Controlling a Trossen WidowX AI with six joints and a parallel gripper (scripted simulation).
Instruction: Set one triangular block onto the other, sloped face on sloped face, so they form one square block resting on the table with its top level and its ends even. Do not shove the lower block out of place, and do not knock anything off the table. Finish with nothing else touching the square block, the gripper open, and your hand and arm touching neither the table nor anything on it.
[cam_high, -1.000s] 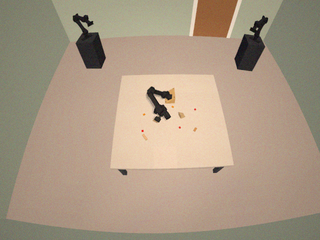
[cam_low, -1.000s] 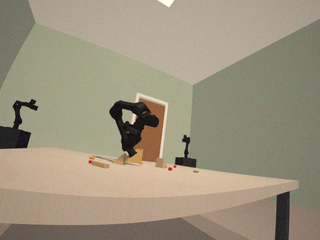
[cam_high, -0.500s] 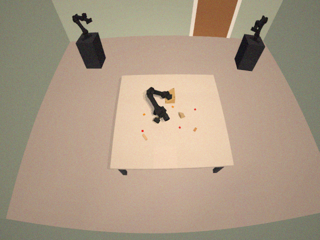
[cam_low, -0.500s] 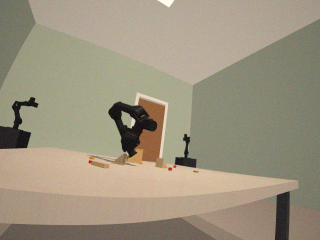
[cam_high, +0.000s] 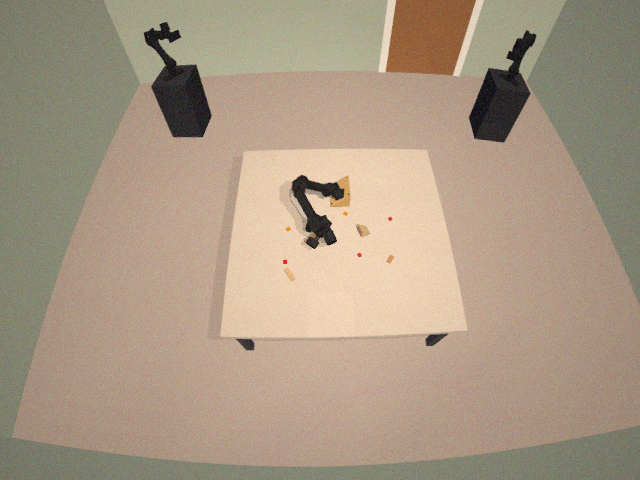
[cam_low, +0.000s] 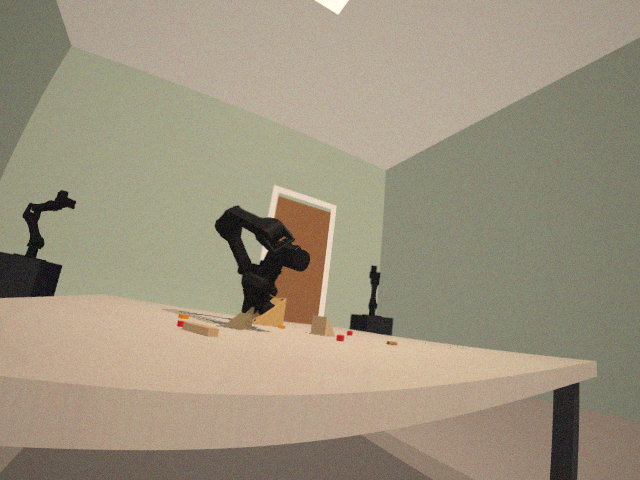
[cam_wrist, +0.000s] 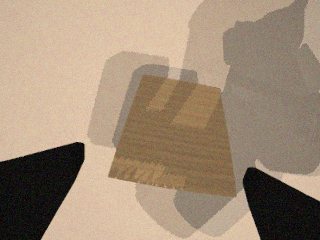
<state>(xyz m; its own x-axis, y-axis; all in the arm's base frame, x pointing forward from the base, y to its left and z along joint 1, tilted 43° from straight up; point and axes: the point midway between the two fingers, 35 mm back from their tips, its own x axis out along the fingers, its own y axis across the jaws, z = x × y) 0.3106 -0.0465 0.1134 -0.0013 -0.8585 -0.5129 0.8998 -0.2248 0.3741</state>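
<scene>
The triangular block lies 30 mm below my gripper tip, 10 mm to the right of it and 10 mm behind it.
</scene>
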